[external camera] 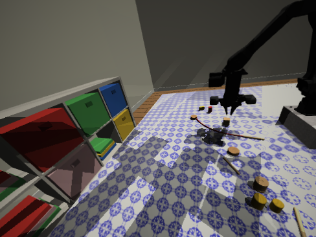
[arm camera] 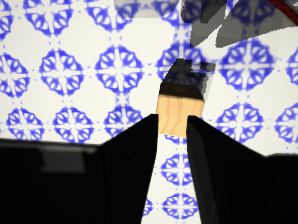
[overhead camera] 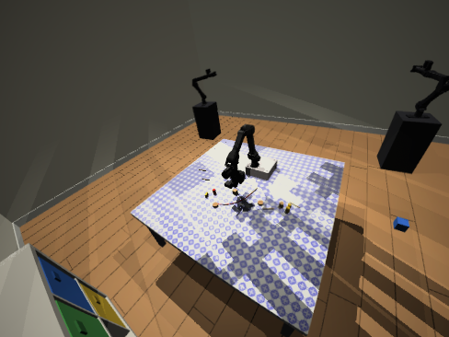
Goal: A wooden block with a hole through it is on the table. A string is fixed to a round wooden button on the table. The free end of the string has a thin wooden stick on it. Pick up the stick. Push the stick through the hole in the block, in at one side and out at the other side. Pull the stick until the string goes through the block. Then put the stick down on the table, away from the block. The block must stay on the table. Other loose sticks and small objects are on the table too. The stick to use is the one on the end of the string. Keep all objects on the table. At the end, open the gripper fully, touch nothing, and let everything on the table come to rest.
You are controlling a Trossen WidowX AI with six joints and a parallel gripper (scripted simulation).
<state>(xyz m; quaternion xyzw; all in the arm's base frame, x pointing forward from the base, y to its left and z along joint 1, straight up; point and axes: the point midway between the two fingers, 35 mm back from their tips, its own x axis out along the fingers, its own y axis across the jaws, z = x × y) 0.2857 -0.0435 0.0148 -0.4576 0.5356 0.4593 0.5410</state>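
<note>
My gripper tip is 40 mm above the wooden block and 10 mm to the left of it. The rest, counted from my gripper tip: red cylinder 170 mm to the right, 60 mm ahead, 40 mm below; then round wooden button 170 mm ahead, 90 mm to the right, 50 mm below; then yellow cube 210 mm to the right, 110 mm ahead, 50 mm below.
</note>
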